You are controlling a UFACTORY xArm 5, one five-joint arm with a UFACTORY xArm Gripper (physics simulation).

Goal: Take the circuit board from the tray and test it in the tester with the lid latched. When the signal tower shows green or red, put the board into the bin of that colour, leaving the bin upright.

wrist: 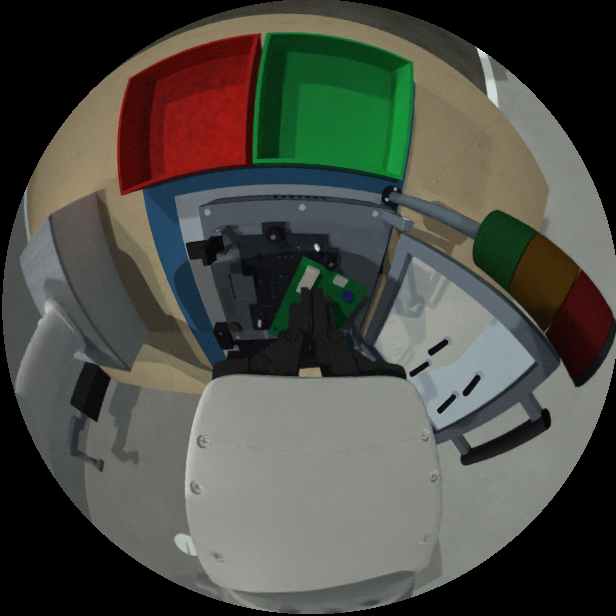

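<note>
The green circuit board point(321, 295) lies flat and skewed over the right part of the tester's dark nest point(270, 281), one corner reaching toward the nest's right edge. My gripper point(310, 294) is right above it, black fingers pressed together, tips over the board's near half. I see nothing between the fingers. The tester point(287, 252) is a grey box on a blue base. Its clear lid point(459, 339) is swung open to the right, with its black handle point(505, 439) at the outer end. The signal tower point(545, 287) lies across the right of the view with green, amber and red segments, none of them glowing.
The red bin point(186, 112) and the green bin point(333, 103) stand upright side by side behind the tester, both empty. A grey box-like object point(86, 281) is at the left. My wrist housing point(310, 482) fills the lower middle of the view.
</note>
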